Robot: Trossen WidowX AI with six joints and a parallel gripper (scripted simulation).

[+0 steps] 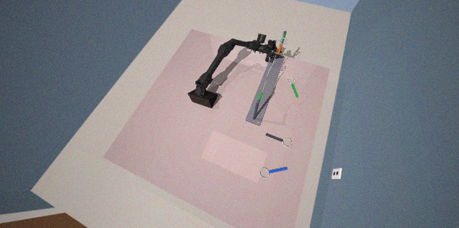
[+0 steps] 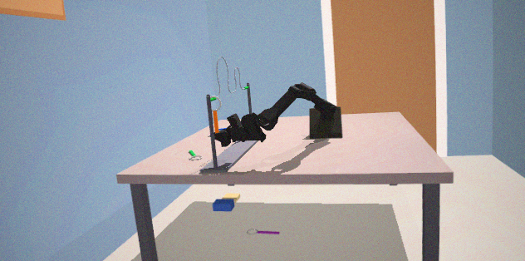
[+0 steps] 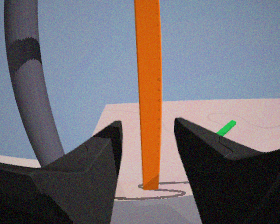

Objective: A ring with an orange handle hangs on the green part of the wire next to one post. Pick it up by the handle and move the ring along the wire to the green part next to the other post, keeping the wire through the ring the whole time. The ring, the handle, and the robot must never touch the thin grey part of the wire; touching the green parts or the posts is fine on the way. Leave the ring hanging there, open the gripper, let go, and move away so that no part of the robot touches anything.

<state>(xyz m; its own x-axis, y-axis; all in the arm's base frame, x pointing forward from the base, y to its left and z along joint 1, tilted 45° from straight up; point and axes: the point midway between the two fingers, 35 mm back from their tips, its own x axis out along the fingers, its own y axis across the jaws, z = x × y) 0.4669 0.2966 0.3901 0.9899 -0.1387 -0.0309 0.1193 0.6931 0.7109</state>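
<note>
The orange-handled ring is 2 cm behind my gripper tip and 8 cm above it. Also, from my gripper tip: green-handled ring (14 cm ahead, 17 cm to the right, 13 cm below); then purple-handled ring (10 cm behind, 38 cm to the right, 63 cm below); then dark-handled ring (12 cm ahead, 62 cm to the right, 13 cm below).
</note>
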